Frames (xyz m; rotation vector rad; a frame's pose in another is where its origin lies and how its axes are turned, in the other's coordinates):
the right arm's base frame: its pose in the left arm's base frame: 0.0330 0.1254 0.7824 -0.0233 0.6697 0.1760
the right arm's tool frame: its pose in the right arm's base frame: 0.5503 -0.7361 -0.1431 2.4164 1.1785 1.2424
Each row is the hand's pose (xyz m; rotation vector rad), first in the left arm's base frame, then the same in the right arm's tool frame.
Working: the left arm's base frame: its pose in the right arm's tool frame: 0.0833 -0.6974 0.3442 2.6028 1.4336 0.3892

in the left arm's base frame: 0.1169 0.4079 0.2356 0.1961 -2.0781 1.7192
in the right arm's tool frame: 0.5417 -0.8169 0.2387 1.6115 -1.3169 -1.6783
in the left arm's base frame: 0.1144 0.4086 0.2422 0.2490 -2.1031 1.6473
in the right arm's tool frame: 0.5429 -0.8194 0.2322 1.6208 -1.2496 -1.7425
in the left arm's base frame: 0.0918 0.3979 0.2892 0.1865 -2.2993 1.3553
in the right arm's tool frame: 0.5365 -0.8329 0.1811 1.4608 -0.9814 -1.8409
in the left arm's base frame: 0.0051 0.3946 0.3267 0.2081 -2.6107 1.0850
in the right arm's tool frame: 0.5005 -0.9045 0.1309 1.1383 -0.8125 -2.0258
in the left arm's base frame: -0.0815 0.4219 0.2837 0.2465 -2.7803 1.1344
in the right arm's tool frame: 0.4657 -0.9922 0.1654 0.9444 -0.9200 -2.1009
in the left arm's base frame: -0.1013 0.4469 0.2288 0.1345 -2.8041 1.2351
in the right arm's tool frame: 0.4597 -1.0222 0.2210 0.8964 -1.0140 -2.0177
